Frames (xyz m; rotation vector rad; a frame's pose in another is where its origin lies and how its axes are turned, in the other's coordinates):
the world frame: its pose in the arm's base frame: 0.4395 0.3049 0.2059 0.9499 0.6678 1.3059
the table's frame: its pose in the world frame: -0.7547 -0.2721 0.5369 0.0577 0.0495 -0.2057
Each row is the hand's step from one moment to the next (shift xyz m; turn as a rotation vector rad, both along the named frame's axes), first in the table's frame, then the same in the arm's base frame.
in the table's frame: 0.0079 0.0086 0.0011 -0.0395 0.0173 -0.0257
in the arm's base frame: -0.0007 0.0091 0.0074 -0.0385 -0.0311 0.0086
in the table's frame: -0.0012 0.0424 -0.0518 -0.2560 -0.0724 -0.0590
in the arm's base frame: -0.0633 0.0149 0.0159 -0.0799 -0.2526 -0.0637
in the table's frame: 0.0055 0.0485 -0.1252 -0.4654 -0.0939 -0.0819
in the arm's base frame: -0.1296 0.0340 -0.0109 -0.1378 -0.4561 -0.0711
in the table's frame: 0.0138 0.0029 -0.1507 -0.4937 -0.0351 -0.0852
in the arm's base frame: -0.1322 0.0375 -0.0636 -0.1706 -0.4721 -0.0169
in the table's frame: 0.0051 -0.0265 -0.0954 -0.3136 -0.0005 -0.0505
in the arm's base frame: -0.0731 0.0149 -0.0653 -0.1138 -0.2964 0.0104
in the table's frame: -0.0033 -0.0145 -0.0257 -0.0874 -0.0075 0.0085
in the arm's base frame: -0.0178 -0.0019 -0.0237 -0.0087 -0.0875 0.0060
